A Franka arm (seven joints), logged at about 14 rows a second.
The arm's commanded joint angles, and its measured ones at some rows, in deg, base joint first. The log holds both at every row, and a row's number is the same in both.
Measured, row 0:
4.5 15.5 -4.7 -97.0 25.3 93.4 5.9
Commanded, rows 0 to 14:
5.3 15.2 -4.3 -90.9 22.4 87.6 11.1
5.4 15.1 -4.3 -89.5 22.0 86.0 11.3
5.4 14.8 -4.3 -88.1 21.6 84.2 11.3
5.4 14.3 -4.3 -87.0 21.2 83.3 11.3
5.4 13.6 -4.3 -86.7 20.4 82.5 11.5
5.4 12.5 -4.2 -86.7 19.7 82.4 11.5
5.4 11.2 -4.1 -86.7 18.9 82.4 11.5
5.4 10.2 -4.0 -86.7 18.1 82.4 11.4
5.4 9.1 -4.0 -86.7 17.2 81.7 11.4
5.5 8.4 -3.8 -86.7 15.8 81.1 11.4
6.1 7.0 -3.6 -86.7 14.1 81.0 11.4
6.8 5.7 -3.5 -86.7 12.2 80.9 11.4
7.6 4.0 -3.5 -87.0 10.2 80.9 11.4
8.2 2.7 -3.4 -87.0 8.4 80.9 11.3
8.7 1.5 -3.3 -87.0 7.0 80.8 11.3
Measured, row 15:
7.3 4.9 -3.5 -86.4 10.6 81.3 10.4
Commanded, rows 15 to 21:
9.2 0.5 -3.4 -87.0 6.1 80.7 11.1
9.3 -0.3 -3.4 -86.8 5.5 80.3 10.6
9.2 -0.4 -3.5 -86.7 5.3 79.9 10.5
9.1 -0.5 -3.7 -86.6 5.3 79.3 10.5
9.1 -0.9 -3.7 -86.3 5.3 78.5 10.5
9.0 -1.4 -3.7 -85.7 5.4 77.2 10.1
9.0 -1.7 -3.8 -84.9 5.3 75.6 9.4
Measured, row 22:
8.8 -0.6 -3.6 -86.2 6.5 78.2 10.2
